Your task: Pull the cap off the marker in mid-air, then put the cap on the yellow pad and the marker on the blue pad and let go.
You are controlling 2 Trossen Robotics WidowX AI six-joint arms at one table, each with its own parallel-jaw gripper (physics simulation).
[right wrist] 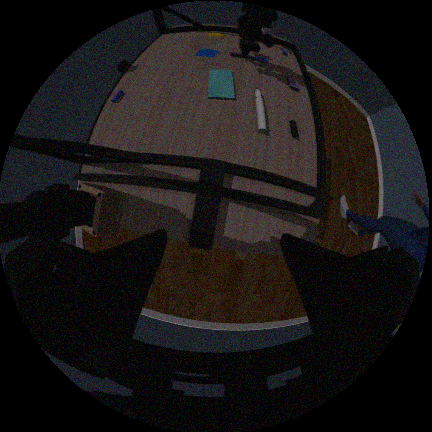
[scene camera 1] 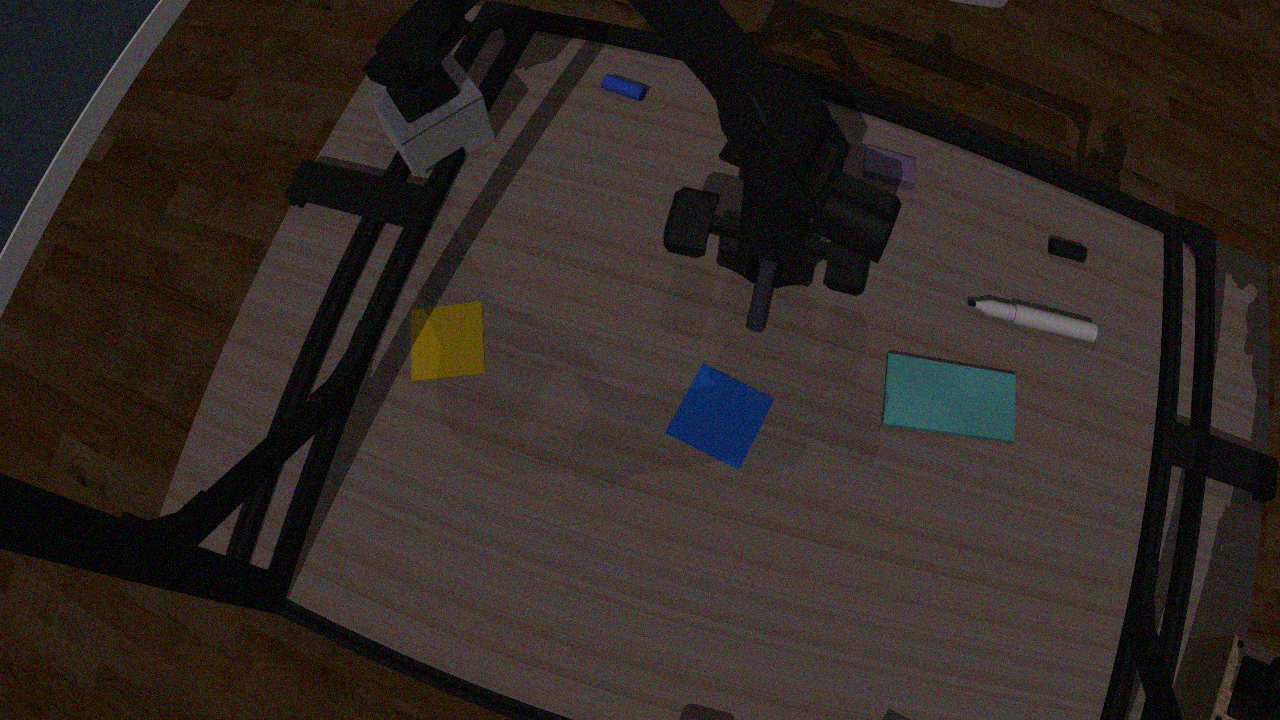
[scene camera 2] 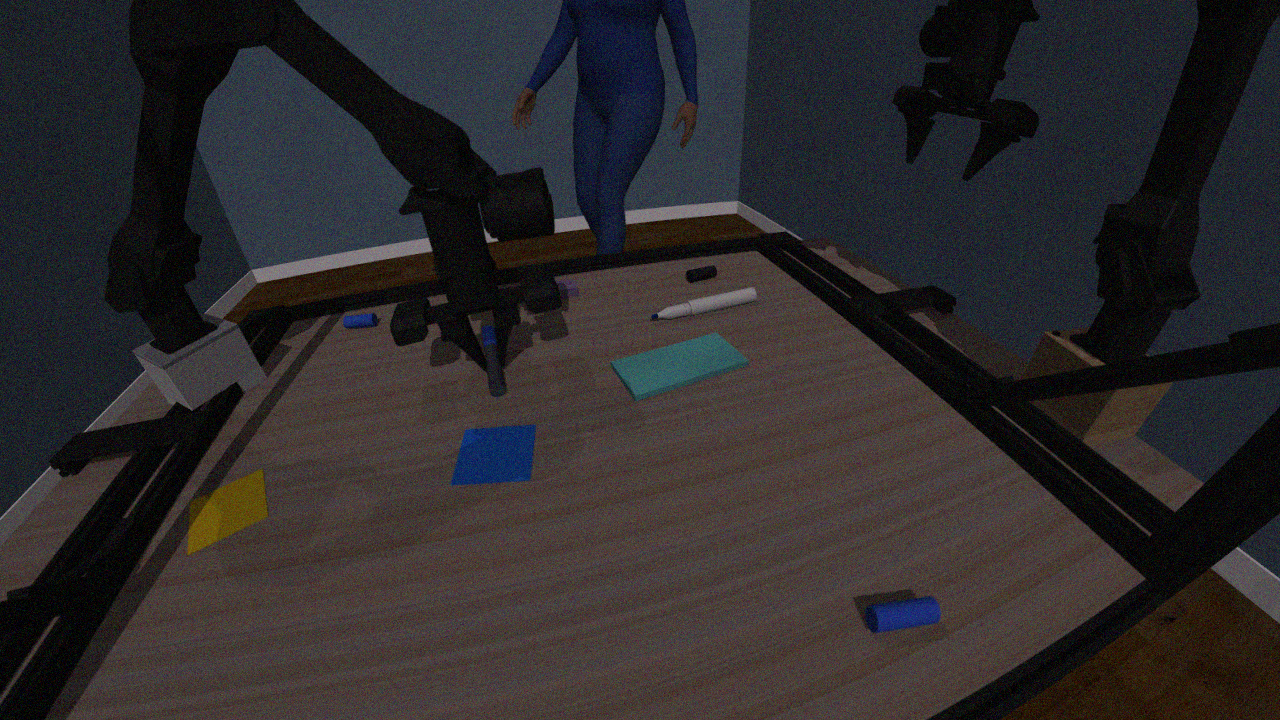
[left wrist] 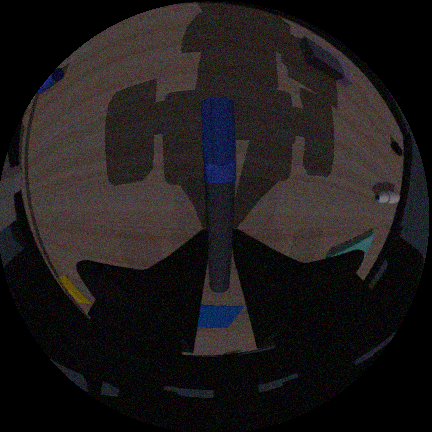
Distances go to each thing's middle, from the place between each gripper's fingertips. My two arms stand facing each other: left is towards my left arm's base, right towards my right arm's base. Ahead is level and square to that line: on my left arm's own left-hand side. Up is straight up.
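From my left hand, the blue pad (scene camera 1: 720,416) is 10 mm below, 130 mm behind and 40 mm to the right, and going by their middles, of the things named here the blue pad is the nearest to my left hand. The yellow pad (scene camera 1: 446,341) is 10 mm below my left hand, 240 mm behind it and 210 mm to the left of it. I see the teal block (scene camera 1: 919,394) 20 mm ahead of my left hand and 230 mm to the right of it, and the white marker (scene camera 1: 1017,314) is 160 mm ahead of my left hand and 260 mm to the right of it. By its middle, the yellow pad is nearer to my left hand than to my right hand.
Counting from my right hand, the teal block is 20 cm below, 18 cm behind and 35 cm to the left, and the white marker is 20 cm below, 4 cm behind and 31 cm to the left. The blue pad is 21 cm below my right hand, 33 cm behind it and 53 cm to the left of it, while the yellow pad is 21 cm below my right hand, 44 cm behind it and 79 cm to the left of it.
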